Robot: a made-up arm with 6 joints.
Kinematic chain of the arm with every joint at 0, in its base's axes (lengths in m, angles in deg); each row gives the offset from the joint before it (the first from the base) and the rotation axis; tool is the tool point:
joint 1: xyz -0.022 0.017 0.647 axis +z
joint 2: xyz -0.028 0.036 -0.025 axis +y
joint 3: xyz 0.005 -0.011 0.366 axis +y
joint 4: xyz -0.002 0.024 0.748 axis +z
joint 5: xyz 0.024 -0.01 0 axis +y
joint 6: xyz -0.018 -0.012 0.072 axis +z
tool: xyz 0 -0.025 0.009
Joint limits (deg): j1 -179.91..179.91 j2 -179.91..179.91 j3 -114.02..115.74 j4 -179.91..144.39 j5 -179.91..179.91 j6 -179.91..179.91
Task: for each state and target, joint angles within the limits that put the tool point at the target. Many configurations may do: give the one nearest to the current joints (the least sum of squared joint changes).
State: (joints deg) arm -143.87 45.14 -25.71 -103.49 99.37 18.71
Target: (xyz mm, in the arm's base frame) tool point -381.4 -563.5 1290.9
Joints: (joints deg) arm -119.03 83.58 -49.01 -107.32 117.76 23.54
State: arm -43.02 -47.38 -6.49 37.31 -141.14 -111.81
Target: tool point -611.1 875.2 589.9
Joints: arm -53.36 -79.98 -19.29 37.24 -138.05 -113.07
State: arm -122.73 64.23 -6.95 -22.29 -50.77 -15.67
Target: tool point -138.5 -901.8 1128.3
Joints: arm -99.22 83.31 -25.97 -23.69 -70.77 -21.04
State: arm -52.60 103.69 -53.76 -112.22 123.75 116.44
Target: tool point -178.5 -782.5 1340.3
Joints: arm -97.73 65.23 -20.46 -107.87 78.84 125.07
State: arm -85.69 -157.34 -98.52 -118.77 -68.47 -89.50
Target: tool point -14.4 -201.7 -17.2
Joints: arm -118.25 -119.85 -110.21 -120.15 -87.98 -91.84
